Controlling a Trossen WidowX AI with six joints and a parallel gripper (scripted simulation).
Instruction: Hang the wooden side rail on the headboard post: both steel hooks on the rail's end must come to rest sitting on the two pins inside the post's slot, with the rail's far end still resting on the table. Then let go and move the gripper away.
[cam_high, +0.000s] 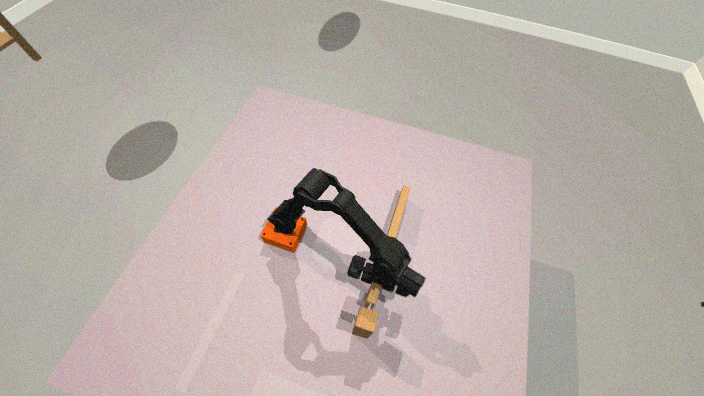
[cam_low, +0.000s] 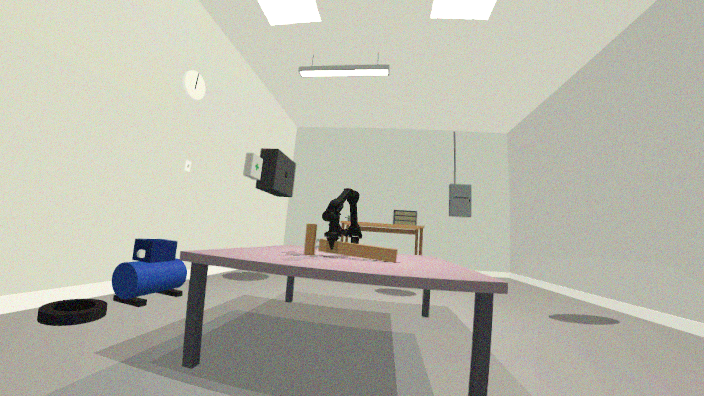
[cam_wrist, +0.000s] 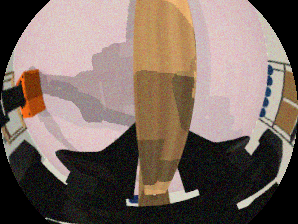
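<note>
The headboard post lies 30 mm behind my gripper tip, 130 mm to the right of it and 40 mm above it.
</note>
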